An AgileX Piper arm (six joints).
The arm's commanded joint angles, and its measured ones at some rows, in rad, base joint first. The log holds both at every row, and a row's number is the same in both.
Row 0, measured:
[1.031 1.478 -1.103 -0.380 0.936 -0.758]
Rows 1 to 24, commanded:
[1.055 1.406 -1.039 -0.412 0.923 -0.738]
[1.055 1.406 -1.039 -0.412 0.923 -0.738]
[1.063 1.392 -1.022 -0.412 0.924 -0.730]
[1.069 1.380 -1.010 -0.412 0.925 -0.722]
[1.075 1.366 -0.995 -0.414 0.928 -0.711]
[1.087 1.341 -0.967 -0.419 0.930 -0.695]
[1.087 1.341 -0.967 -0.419 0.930 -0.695]
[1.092 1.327 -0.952 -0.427 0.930 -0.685]
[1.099 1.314 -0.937 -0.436 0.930 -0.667]
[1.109 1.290 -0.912 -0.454 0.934 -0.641]
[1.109 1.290 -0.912 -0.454 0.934 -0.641]
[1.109 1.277 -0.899 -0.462 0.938 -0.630]
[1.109 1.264 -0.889 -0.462 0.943 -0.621]
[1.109 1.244 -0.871 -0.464 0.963 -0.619]
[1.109 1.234 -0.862 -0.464 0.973 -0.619]
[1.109 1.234 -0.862 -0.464 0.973 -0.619]
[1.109 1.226 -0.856 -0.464 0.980 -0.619]
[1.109 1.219 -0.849 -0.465 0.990 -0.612]
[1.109 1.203 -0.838 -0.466 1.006 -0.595]
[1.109 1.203 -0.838 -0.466 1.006 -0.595]
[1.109 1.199 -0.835 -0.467 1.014 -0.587]
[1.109 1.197 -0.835 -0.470 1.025 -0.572]
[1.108 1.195 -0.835 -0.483 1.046 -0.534]
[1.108 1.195 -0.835 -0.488 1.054 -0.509]
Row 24, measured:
[1.106 1.208 -0.836 -0.447 1.037 -0.570]
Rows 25 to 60, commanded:
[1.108 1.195 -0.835 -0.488 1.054 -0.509]
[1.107 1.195 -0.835 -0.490 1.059 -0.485]
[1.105 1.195 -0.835 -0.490 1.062 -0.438]
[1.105 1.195 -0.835 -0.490 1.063 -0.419]
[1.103 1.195 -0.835 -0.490 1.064 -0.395]
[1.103 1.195 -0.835 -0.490 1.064 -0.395]
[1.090 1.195 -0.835 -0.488 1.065 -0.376]
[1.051 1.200 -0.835 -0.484 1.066 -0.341]
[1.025 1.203 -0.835 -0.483 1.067 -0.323]
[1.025 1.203 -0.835 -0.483 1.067 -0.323]
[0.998 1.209 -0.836 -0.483 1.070 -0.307]
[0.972 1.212 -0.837 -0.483 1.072 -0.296]
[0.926 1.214 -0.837 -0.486 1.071 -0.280]
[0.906 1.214 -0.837 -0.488 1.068 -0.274]
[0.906 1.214 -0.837 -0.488 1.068 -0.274]
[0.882 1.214 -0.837 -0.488 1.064 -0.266]
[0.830 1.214 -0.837 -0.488 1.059 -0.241]
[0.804 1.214 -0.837 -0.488 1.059 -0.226]
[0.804 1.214 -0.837 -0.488 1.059 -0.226]
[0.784 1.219 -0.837 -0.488 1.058 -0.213]
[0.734 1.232 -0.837 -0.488 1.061 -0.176]
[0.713 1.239 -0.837 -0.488 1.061 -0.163]
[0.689 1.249 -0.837 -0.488 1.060 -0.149]
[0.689 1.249 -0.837 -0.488 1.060 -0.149]
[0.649 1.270 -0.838 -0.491 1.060 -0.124]
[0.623 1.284 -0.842 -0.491 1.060 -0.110]
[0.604 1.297 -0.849 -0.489 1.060 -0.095]
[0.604 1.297 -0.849 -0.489 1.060 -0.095]
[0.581 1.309 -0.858 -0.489 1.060 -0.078]
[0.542 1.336 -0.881 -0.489 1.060 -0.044]
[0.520 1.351 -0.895 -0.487 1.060 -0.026]
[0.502 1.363 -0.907 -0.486 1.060 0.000]
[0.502 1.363 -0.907 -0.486 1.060 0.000]
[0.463 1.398 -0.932 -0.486 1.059 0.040]
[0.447 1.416 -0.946 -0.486 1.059 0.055]
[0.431 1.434 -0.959 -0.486 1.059 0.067]
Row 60, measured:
[0.473 1.395 -0.926 -0.463 1.060 0.014]
